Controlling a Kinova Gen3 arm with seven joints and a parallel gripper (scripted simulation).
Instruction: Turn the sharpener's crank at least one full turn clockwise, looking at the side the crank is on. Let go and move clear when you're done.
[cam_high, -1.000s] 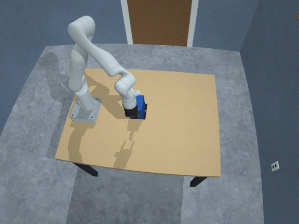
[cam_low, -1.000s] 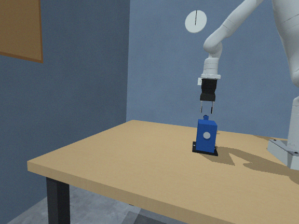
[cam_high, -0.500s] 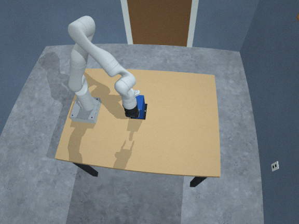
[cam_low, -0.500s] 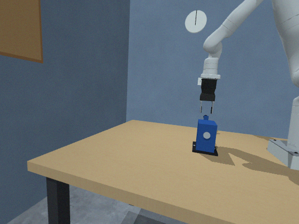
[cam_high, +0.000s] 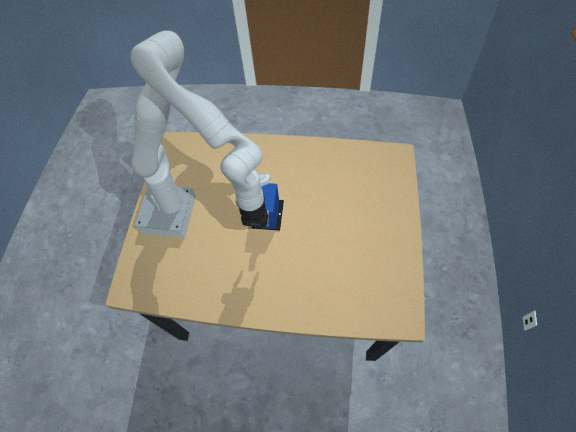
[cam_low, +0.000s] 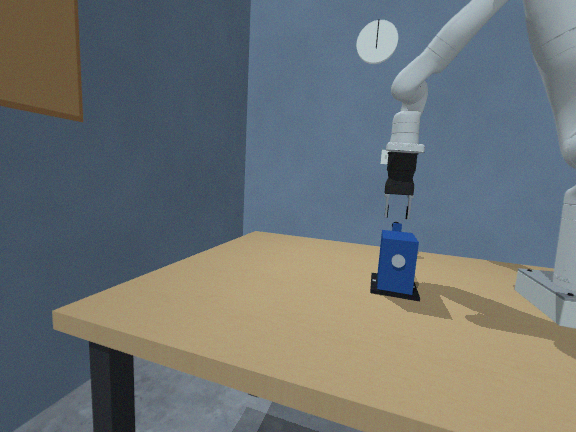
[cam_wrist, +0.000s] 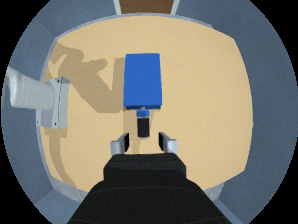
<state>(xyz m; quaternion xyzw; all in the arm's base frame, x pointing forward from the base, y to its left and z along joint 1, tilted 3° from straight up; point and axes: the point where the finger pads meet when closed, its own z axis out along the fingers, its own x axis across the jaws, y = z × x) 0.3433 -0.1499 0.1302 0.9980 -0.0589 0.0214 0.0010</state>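
The dark crank handle lies 2 cm to the left of my hand and 4 cm below it.
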